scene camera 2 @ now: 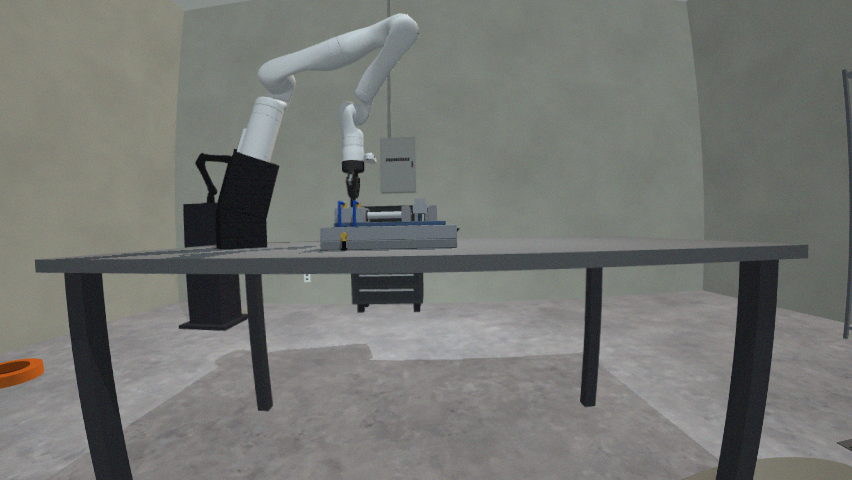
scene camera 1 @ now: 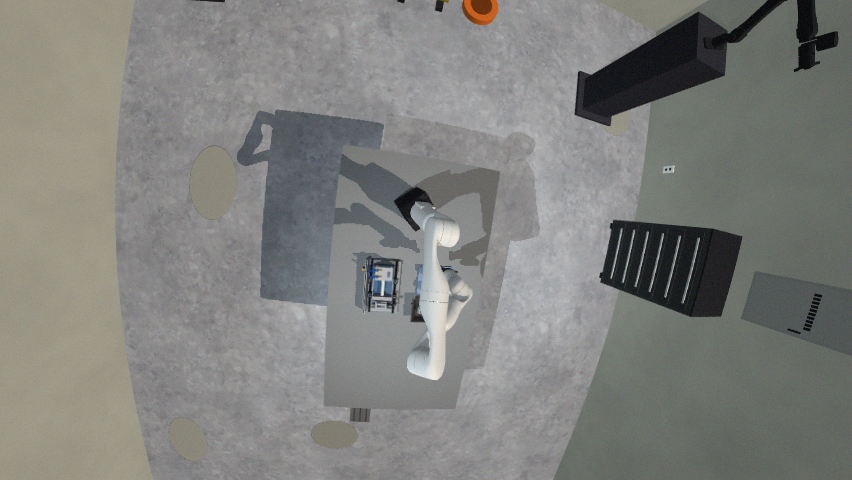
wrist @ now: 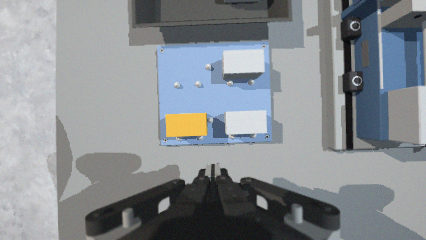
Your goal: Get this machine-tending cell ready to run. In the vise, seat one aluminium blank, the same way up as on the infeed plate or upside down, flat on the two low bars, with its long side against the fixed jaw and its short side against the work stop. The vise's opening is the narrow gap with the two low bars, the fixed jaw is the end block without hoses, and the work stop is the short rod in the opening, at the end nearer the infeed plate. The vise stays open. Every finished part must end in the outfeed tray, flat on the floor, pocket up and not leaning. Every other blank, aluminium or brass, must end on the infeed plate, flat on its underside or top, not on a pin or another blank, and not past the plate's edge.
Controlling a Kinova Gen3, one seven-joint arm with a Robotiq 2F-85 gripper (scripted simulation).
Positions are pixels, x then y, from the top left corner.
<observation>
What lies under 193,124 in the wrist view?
A brass blank.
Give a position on an aluminium blank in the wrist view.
236,64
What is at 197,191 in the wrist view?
My gripper.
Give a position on an aluminium blank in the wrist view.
At 236,122
</observation>
